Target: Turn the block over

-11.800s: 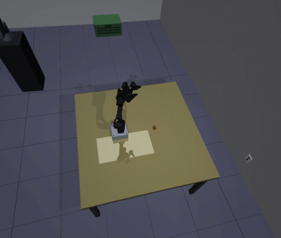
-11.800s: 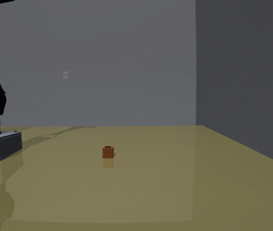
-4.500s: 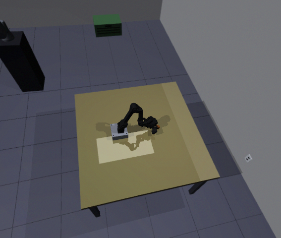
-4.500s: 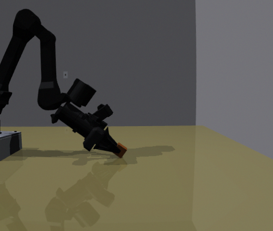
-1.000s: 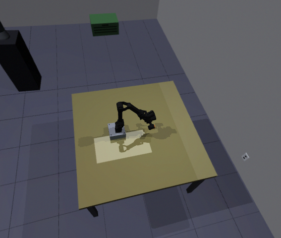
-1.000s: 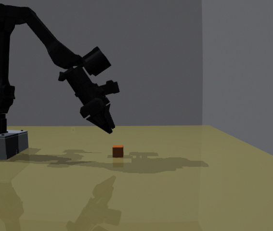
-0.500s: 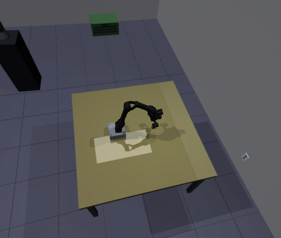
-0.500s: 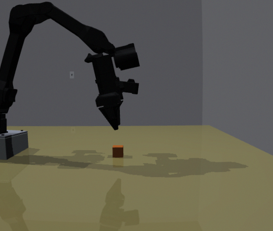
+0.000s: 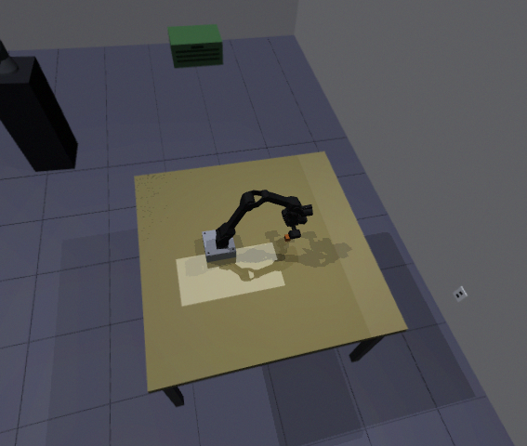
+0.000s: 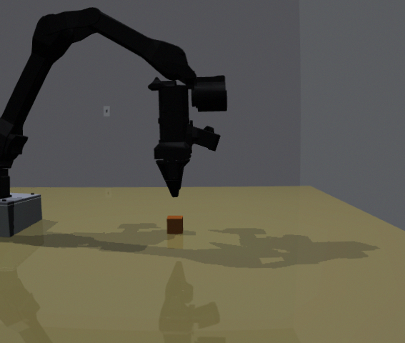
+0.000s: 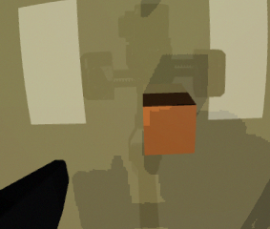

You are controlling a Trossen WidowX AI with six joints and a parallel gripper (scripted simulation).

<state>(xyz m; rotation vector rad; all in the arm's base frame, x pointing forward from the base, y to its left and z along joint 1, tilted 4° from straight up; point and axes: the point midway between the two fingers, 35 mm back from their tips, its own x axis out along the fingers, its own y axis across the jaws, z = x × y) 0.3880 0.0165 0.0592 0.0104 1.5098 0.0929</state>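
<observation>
Now: gripper tip 10 mm past the block and 60 mm above it.
</observation>
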